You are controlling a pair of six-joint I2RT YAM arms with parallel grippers.
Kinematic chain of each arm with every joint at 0, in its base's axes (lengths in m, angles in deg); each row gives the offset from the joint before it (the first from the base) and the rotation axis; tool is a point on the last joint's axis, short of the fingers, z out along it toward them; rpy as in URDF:
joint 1: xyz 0 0 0.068 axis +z
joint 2: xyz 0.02 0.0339 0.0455 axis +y
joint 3: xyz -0.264 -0.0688 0 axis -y
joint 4: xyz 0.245 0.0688 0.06 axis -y
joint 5: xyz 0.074 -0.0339 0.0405 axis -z
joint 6: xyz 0.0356 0 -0.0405 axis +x
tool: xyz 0 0 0 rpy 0 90 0
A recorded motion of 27 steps. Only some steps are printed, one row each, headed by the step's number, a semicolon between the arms.
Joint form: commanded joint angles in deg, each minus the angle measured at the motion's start. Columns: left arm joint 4, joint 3, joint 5, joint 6, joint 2, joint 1; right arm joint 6, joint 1, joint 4, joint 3, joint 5, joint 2.
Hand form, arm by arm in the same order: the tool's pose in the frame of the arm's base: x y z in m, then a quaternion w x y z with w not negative. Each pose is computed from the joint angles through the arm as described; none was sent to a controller.
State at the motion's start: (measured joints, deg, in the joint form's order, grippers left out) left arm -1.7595 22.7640 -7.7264 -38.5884 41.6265 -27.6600; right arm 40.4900 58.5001 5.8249 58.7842 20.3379 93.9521
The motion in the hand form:
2: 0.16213 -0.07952 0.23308 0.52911 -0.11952 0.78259 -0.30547; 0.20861 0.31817 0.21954 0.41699 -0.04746 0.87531 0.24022
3: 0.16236 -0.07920 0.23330 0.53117 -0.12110 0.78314 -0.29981; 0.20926 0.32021 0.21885 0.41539 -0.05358 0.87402 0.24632
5: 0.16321 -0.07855 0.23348 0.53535 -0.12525 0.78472 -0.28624; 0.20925 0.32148 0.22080 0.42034 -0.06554 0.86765 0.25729
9: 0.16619 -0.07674 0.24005 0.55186 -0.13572 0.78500 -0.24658; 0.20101 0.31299 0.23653 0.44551 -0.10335 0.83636 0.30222
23: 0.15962 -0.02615 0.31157 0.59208 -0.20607 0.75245 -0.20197; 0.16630 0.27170 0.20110 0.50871 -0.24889 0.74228 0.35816
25: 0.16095 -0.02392 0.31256 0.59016 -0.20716 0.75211 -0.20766; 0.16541 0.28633 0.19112 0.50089 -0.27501 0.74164 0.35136
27: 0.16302 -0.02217 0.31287 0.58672 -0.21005 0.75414 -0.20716; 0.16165 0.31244 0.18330 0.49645 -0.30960 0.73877 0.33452
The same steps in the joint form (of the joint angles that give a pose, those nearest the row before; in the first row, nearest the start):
2: 7.52 -1.14 1.98 -1.61 0.52 0.40; 0.81 0.21 -5.56 4.09 1.09 4.41
3: 7.27 -1.01 1.34 -1.34 0.56 0.40; 0.36 0.21 -4.82 4.24 0.22 4.81
5: 6.77 -0.73 -0.17 -0.78 0.81 0.41; -1.07 0.22 -3.00 3.95 -0.82 4.68
9: 4.94 1.15 -4.71 1.17 1.47 0.47; -5.79 0.29 3.63 0.19 -4.42 0.39
23: -11.24 15.03 0.54 2.83 -4.18 16.78; -22.65 0.62 31.71 -21.56 -15.04 -6.08
25: -11.16 15.29 2.18 2.57 -3.89 18.00; -24.50 2.02 32.29 -19.64 -15.38 -2.08
27: -11.42 15.67 2.96 2.47 -3.28 18.89; -27.39 4.78 31.04 -15.08 -14.04 3.17

